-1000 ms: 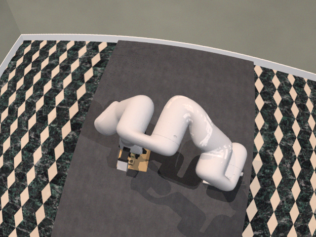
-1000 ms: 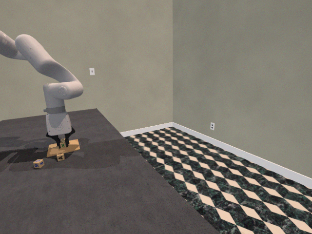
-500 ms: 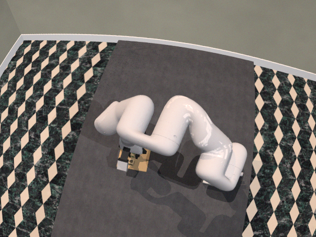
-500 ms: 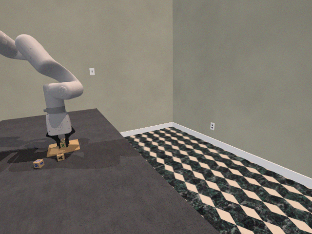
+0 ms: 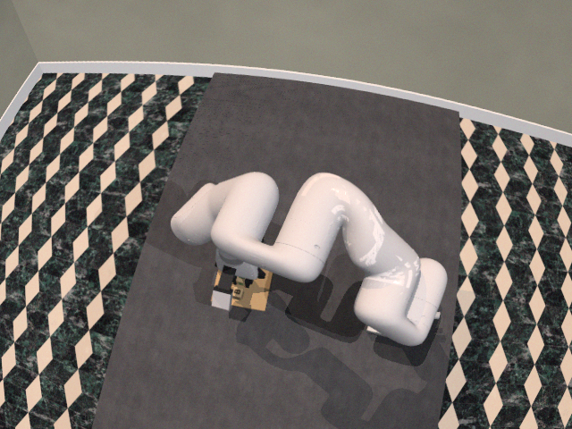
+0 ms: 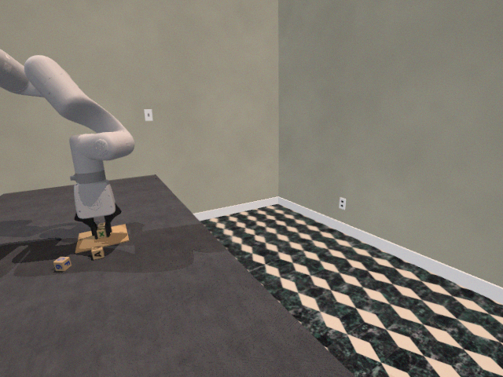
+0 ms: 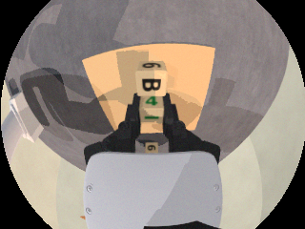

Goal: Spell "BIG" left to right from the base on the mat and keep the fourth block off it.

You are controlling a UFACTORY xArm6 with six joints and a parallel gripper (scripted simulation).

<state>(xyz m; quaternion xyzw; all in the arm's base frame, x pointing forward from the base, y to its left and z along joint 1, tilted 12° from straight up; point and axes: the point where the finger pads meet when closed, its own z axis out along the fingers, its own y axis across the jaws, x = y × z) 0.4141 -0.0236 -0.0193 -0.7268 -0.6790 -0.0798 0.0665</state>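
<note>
Now: hand 2 cm above the tan mat. The rest, counted from my hand: B block: 4 cm to the left, 1 cm below; G block: 9 cm behind, 14 cm to the right, 1 cm below.
</note>
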